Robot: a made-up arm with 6 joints. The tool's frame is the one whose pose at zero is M.
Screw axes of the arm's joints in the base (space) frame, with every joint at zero. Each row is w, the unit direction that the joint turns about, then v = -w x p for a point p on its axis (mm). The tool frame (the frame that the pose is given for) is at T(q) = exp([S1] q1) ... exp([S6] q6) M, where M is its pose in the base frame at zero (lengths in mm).
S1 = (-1, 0, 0, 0.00, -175.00, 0.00)
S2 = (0, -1, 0, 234.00, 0.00, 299.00)
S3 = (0, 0, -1, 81.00, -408.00, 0.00)
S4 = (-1, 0, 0, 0.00, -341.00, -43.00)
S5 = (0, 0, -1, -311.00, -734.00, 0.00)
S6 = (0, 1, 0, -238.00, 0.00, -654.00)
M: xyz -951.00 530.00 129.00 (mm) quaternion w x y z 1 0 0 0
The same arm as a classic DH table. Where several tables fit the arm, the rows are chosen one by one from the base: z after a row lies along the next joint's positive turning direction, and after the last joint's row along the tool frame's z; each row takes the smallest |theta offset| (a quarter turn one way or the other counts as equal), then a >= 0, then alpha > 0; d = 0 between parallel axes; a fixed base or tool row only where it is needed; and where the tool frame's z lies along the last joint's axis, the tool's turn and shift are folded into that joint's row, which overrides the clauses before.
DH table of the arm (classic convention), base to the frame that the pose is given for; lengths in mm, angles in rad. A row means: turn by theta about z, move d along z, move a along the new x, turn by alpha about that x. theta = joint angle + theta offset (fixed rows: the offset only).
base (fixed): d 175  theta_offset -1.5708  a 0  alpha 1.5708
joint 1: d 299  theta_offset 1.5708  a 59  alpha 1.5708
joint 2: d 81  theta_offset 1.5708  a 109  alpha -1.5708
joint 3: d -107  theta_offset 1.5708  a 38  alpha 1.5708
joint 4: d 326  theta_offset 0  a 354  alpha -1.5708
joint 5: d 103  theta_offset 1.5708  a 80  alpha 1.5708
joint 6: d 219  theta_offset 0  a -297  alpha 1.5708
tool (fixed): d -109  theta_offset 0  a 0  alpha 0

